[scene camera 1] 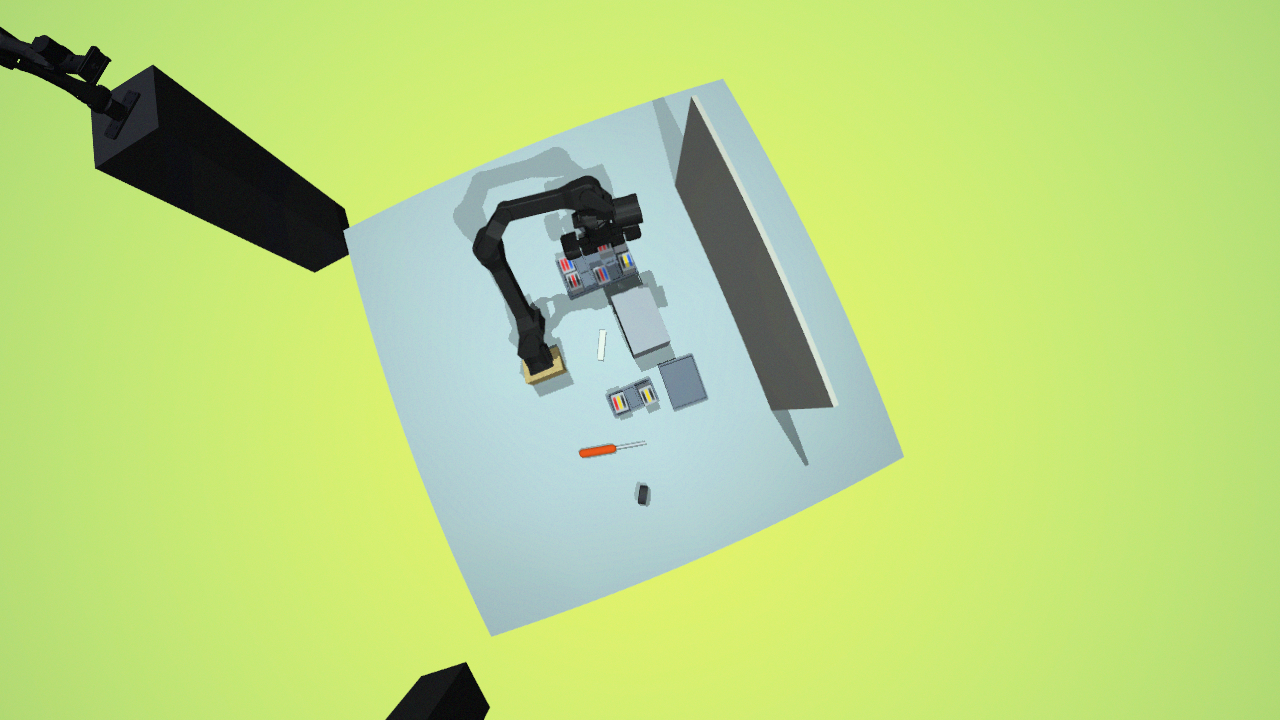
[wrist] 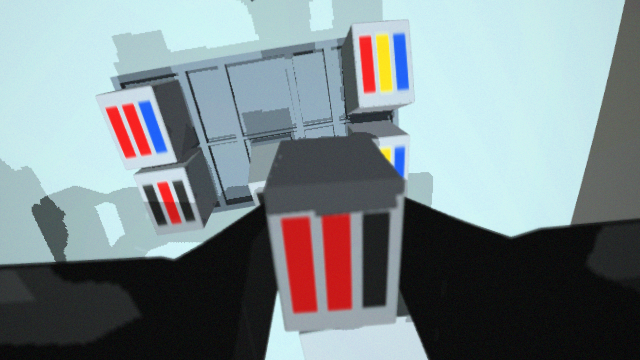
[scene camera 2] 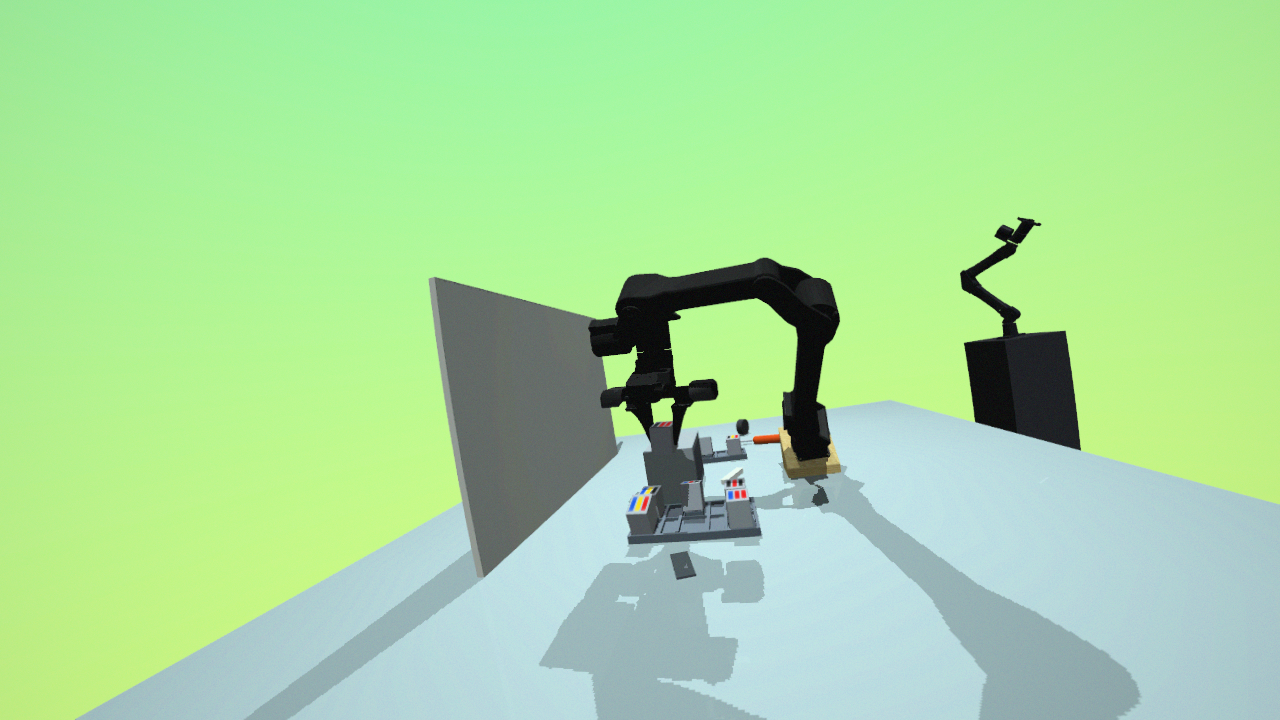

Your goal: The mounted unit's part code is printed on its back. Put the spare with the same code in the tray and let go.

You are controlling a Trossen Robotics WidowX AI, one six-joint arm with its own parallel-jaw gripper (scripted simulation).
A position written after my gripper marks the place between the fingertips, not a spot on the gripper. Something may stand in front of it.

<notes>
In view: my gripper (scene camera 2: 664, 445), a grey spares rack (scene camera 2: 675, 525) and a dark wall panel (scene camera 2: 521, 385).
My gripper is seen too in scene camera 1 (scene camera 1: 604, 248) and in the wrist view (wrist: 329, 204). The grey spares rack also shows in the wrist view (wrist: 236, 102). The dark wall panel shows as well in scene camera 1 (scene camera 1: 775, 334).
</notes>
